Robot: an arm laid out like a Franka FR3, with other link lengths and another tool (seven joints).
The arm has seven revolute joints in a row. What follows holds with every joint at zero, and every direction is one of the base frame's. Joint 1 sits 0.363 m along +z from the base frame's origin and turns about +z. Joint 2 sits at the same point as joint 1 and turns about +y. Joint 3 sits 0.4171 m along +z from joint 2 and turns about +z. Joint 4 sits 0.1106 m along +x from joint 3 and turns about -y. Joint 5 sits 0.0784 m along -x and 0.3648 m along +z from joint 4 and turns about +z. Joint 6 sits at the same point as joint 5 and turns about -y. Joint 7 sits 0.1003 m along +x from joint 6 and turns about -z. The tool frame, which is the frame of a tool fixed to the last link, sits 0.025 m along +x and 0.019 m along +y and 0.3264 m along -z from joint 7; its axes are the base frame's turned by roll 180, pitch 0.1 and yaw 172.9 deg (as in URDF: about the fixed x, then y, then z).
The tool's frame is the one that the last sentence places.
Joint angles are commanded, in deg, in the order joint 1, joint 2, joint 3, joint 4, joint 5, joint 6, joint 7. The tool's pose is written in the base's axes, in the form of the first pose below.
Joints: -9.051 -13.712 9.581 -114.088 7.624 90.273 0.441
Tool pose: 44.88 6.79 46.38 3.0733 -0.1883 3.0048
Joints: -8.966 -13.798 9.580 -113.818 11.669 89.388 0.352
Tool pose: 44.55 9.17 46.98 3.0039 -0.2063 3.0108
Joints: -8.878 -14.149 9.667 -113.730 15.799 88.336 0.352
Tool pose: 43.97 11.66 47.78 2.9338 -0.2256 3.0200
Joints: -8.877 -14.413 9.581 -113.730 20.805 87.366 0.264
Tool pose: 43.51 14.39 48.83 2.8464 -0.2470 3.0304
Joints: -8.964 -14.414 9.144 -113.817 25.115 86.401 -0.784
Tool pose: 43.16 16.38 49.76 2.7643 -0.2652 3.0523
